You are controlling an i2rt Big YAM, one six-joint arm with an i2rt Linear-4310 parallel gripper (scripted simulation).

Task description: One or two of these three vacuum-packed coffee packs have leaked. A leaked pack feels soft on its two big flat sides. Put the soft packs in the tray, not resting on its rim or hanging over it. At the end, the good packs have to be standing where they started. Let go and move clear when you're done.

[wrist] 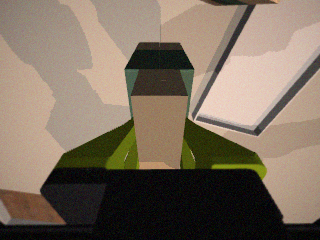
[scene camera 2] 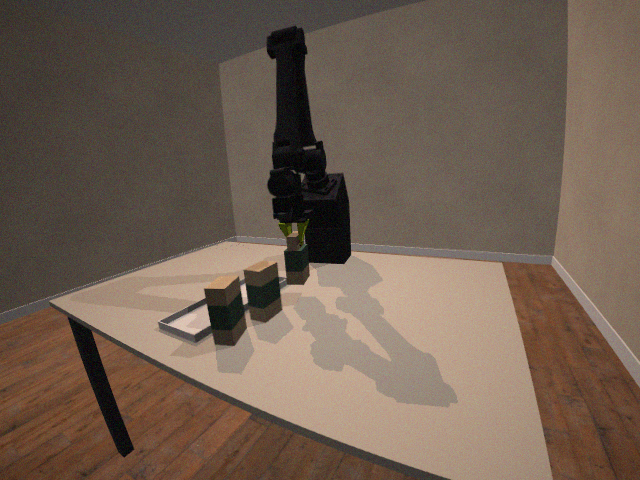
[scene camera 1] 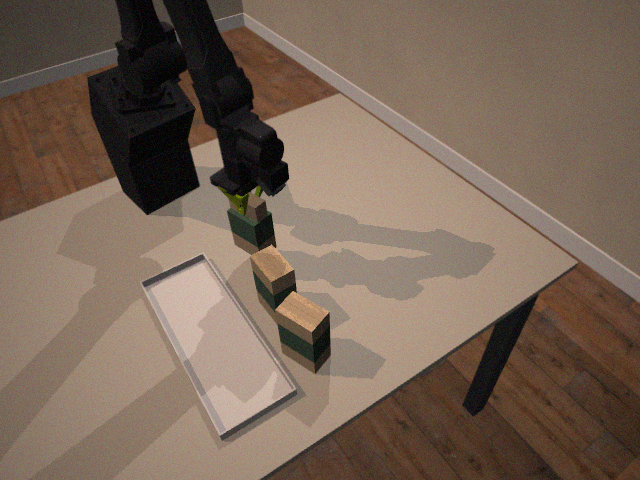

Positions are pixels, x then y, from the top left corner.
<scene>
shallow white tray: wrist; scene camera 2 193,318; scene camera 1
same spot on shallow white tray: (wrist: 262,69) = (scene camera 1: 195,309)
</scene>
